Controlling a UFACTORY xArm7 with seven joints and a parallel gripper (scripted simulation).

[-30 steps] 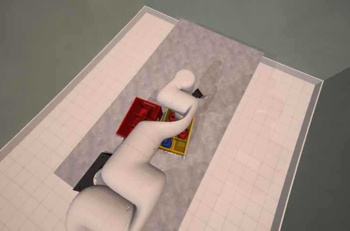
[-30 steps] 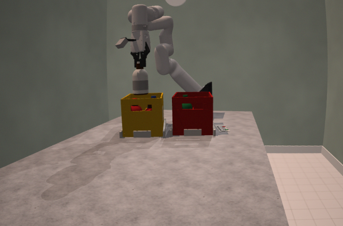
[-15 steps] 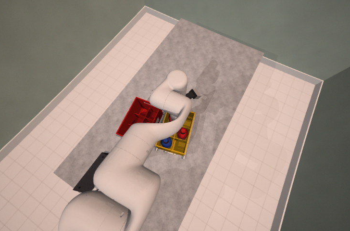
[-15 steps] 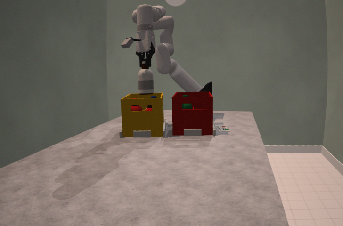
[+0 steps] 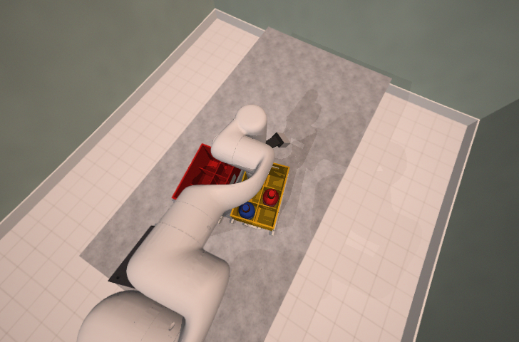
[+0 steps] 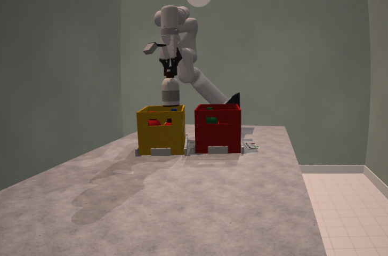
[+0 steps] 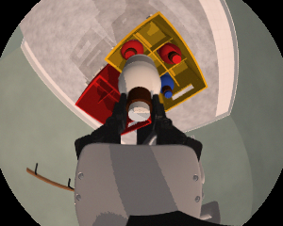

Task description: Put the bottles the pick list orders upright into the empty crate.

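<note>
The white bottle lies 7 cm below my hand. The rest, counted from my hand: blue bottle: 13 cm behind, 5 cm to the right, 25 cm below; then red crate: 13 cm behind, 16 cm to the left, 25 cm below; then yellow crate: 3 cm behind, 6 cm to the right, 25 cm below.
</note>
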